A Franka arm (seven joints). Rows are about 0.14 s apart.
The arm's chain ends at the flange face. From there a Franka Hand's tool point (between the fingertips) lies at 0.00 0.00 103.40 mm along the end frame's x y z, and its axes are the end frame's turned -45 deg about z.
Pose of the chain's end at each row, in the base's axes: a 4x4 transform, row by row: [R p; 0 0 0 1], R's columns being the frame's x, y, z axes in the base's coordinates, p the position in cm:
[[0.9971, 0.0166, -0.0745, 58.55], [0.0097, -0.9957, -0.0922, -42.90], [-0.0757, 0.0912, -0.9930, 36.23], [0, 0, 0, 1]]
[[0.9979, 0.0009, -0.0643, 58.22], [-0.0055, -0.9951, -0.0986, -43.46], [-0.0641, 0.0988, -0.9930, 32.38], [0, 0, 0, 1]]
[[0.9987, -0.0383, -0.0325, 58.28], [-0.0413, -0.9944, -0.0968, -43.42], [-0.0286, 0.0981, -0.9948, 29.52], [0, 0, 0, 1]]
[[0.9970, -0.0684, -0.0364, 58.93], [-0.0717, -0.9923, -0.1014, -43.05], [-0.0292, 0.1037, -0.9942, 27.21], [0, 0, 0, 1]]
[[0.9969, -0.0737, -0.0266, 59.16], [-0.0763, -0.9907, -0.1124, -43.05], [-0.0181, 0.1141, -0.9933, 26.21], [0, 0, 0, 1]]
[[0.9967, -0.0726, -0.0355, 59.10], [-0.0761, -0.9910, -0.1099, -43.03], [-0.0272, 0.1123, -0.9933, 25.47], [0, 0, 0, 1]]
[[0.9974, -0.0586, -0.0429, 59.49], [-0.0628, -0.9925, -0.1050, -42.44], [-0.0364, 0.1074, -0.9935, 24.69], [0, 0, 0, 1]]
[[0.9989, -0.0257, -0.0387, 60.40], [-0.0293, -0.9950, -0.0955, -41.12], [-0.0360, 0.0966, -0.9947, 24.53], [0, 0, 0, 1]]
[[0.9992, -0.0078, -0.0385, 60.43], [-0.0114, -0.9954, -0.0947, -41.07], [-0.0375, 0.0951, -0.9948, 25.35], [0, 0, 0, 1]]
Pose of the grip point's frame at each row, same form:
[[0.6933, 0.7168, -0.0745, 57.78], [0.7109, -0.6972, -0.0922, -43.85], [-0.1180, 0.0110, -0.9930, 25.96], [0, 0, 0, 1]]
[[0.7050, 0.7063, -0.0643, 57.56], [0.6998, -0.7075, -0.0986, -44.48], [-0.1152, 0.0245, -0.9930, 22.11], [0, 0, 0, 1]]
[[0.7333, 0.6791, -0.0325, 57.94], [0.6739, -0.7324, -0.0968, -44.42], [-0.0896, 0.0491, -0.9948, 19.23], [0, 0, 0, 1]]
[[0.7534, 0.6566, -0.0364, 58.55], [0.6510, -0.7524, -0.1014, -44.10], [-0.0940, 0.0527, -0.9942, 16.93], [0, 0, 0, 1]]
[[0.7570, 0.6528, -0.0266, 58.88], [0.6466, -0.7545, -0.1124, -44.21], [-0.0935, 0.0679, -0.9933, 15.94], [0, 0, 0, 1]]
[[0.7561, 0.6534, -0.0355, 58.73], [0.6469, -0.7546, -0.1099, -44.17], [-0.0986, 0.0602, -0.9933, 15.20], [0, 0, 0, 1]]
[[0.7467, 0.6638, -0.0429, 59.05], [0.6574, -0.7462, -0.1050, -43.53], [-0.1017, 0.0502, -0.9935, 14.42], [0, 0, 0, 1]]
[[0.7245, 0.6882, -0.0387, 60.00], [0.6829, -0.7243, -0.0955, -42.11], [-0.0938, 0.0429, -0.9947, 14.24], [0, 0, 0, 1]]
[[0.7121, 0.7010, -0.0385, 60.03], [0.6958, -0.7119, -0.0947, -42.05], [-0.0938, 0.0407, -0.9948, 15.06], [0, 0, 0, 1]]

